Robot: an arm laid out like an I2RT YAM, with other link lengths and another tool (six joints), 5 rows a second.
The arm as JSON. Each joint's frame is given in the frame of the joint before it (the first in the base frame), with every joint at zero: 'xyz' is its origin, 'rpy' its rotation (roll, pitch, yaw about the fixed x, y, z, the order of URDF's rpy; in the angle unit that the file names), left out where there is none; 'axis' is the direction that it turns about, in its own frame. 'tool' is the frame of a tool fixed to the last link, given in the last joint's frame.
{
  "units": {
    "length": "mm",
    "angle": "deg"
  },
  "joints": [
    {
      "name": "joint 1",
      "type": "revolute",
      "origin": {
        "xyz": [
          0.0,
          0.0,
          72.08
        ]
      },
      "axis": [
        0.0,
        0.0,
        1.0
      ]
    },
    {
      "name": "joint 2",
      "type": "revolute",
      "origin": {
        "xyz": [
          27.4,
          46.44,
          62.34
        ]
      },
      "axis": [
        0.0,
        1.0,
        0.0
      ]
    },
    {
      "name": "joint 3",
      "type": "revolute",
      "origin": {
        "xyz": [
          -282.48,
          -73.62,
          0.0
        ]
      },
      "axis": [
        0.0,
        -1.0,
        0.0
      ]
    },
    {
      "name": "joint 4",
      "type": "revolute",
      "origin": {
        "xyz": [
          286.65,
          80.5,
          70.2
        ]
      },
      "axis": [
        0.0,
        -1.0,
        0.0
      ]
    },
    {
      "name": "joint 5",
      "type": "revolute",
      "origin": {
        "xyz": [
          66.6,
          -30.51,
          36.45
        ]
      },
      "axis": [
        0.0,
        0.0,
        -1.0
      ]
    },
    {
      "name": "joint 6",
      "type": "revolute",
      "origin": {
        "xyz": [
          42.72,
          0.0,
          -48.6
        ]
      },
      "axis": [
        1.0,
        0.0,
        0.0
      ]
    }
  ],
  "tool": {
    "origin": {
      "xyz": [
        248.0,
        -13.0,
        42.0
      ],
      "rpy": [
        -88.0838,
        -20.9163,
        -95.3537
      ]
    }
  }
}
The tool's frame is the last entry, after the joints.
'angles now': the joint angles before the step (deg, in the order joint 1, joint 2, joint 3, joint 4, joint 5, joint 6). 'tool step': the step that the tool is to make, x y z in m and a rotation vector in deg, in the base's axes. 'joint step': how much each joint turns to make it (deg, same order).
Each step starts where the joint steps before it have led.
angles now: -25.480 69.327 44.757 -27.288 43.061 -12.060
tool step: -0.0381 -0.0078 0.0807 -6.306 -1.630 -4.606
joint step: 0.038 -7.103 5.100 -8.375 6.809 0.496
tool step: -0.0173 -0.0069 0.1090 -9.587 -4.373 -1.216
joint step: -0.131 -5.610 6.751 1.445 5.274 -7.200
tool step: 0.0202 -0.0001 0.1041 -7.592 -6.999 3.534
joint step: 0.080 0.148 9.003 7.674 -1.430 -8.520
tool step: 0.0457 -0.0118 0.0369 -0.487 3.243 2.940
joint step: -0.051 9.662 12.903 -2.504 -2.309 -4.349
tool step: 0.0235 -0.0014 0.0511 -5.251 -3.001 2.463
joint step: 0.066 2.425 3.666 8.447 -1.622 -6.100
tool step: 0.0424 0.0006 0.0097 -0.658 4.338 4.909
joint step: 0.002 5.035 6.538 -1.783 -4.551 -4.547
